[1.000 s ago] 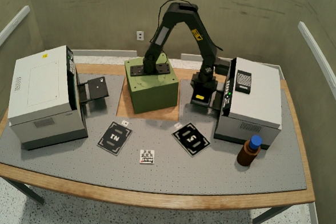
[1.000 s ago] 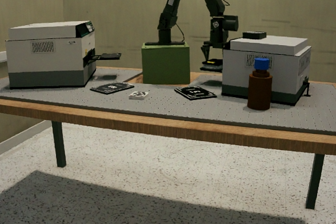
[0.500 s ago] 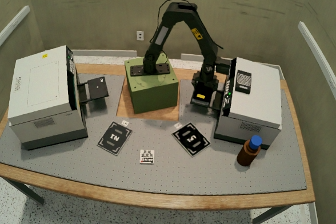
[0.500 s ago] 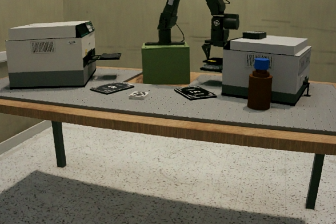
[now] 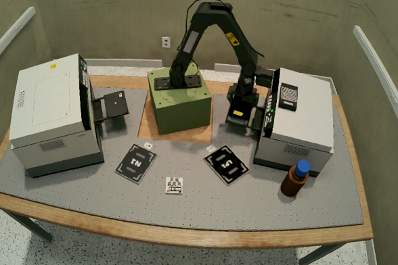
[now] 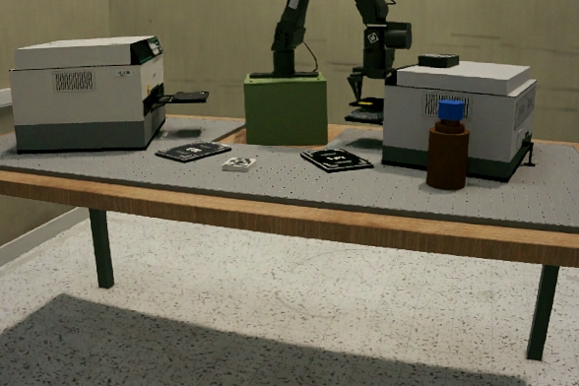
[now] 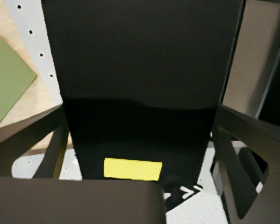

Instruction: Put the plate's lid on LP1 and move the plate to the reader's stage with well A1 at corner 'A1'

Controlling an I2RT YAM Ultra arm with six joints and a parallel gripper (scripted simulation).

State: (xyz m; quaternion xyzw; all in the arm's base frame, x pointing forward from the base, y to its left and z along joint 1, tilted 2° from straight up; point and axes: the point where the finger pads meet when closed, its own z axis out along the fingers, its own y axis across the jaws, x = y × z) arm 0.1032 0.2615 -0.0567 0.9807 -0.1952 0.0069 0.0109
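My gripper is now 30 mm above the clear well plate. The rest, counted from my hand: lid: right at my hand.
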